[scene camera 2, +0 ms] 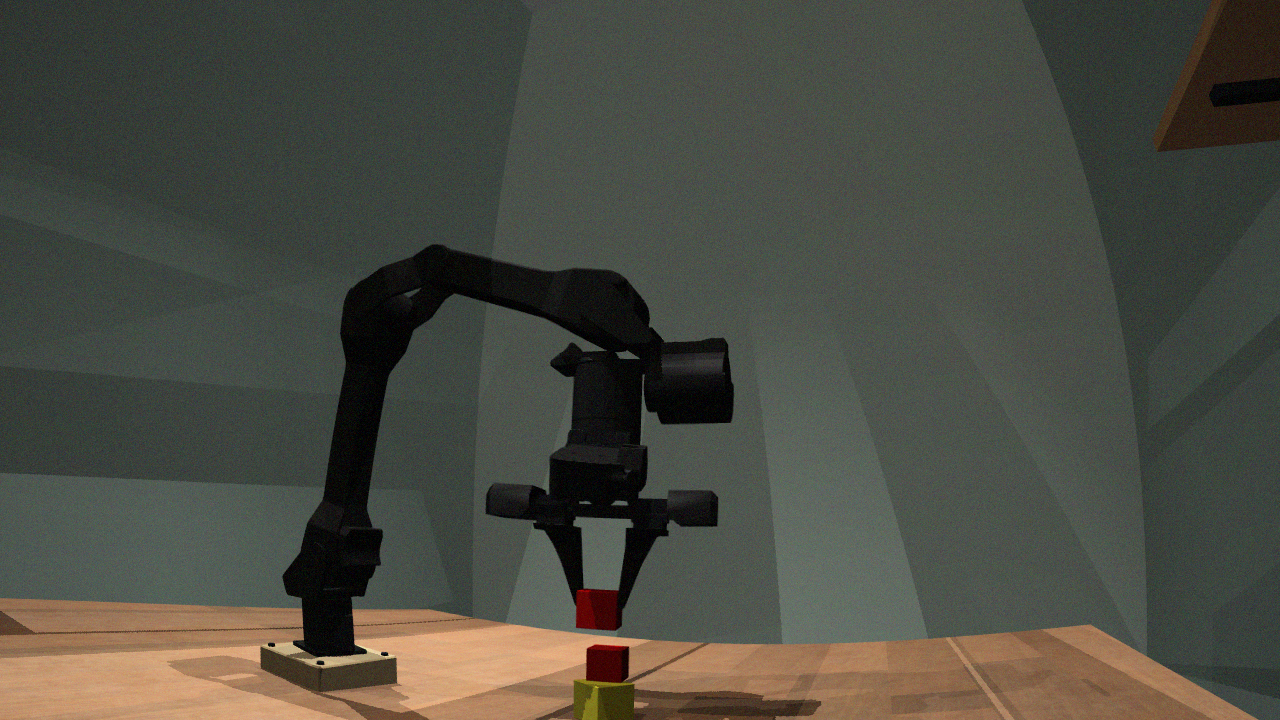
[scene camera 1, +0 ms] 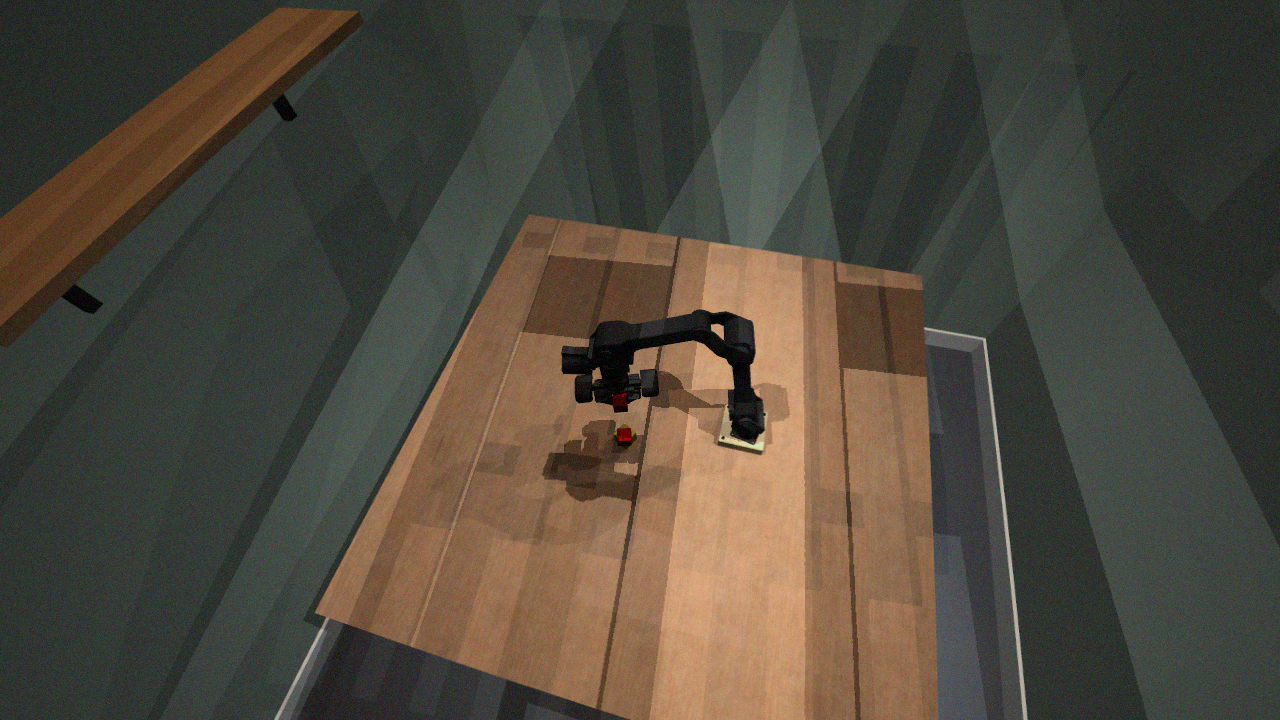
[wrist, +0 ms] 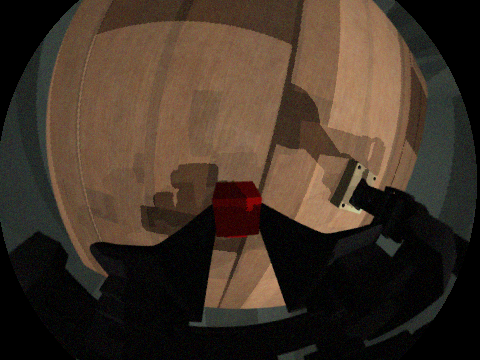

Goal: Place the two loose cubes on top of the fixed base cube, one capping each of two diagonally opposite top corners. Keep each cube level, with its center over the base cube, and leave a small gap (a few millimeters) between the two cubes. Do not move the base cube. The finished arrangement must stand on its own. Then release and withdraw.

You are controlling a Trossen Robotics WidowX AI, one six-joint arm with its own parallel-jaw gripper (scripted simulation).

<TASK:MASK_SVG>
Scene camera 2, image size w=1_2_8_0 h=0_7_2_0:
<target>my gripper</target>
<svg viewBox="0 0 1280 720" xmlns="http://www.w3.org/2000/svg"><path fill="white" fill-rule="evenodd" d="M578 419L572 422L565 446L549 457L549 495L547 495L546 490L533 485L493 483L486 494L485 510L486 514L496 517L537 520L537 523L533 523L534 529L544 530L551 540L564 568L575 606L577 605L576 591L584 589L582 528L573 526L576 516L582 518L631 519L633 528L626 528L626 546L619 582L619 608L623 609L633 589L633 584L655 539L658 536L669 536L669 531L667 531L669 520L673 520L681 527L717 527L718 497L708 490L668 491L667 499L638 498L639 492L646 485L648 467L647 446L640 445L641 426L637 423L623 420ZM611 504L614 504L615 501L627 502L627 505Z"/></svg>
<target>red cube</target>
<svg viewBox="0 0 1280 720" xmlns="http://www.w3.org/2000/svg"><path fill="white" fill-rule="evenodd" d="M576 591L576 628L617 631L622 626L623 609L619 608L618 590L581 589Z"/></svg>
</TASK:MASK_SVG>
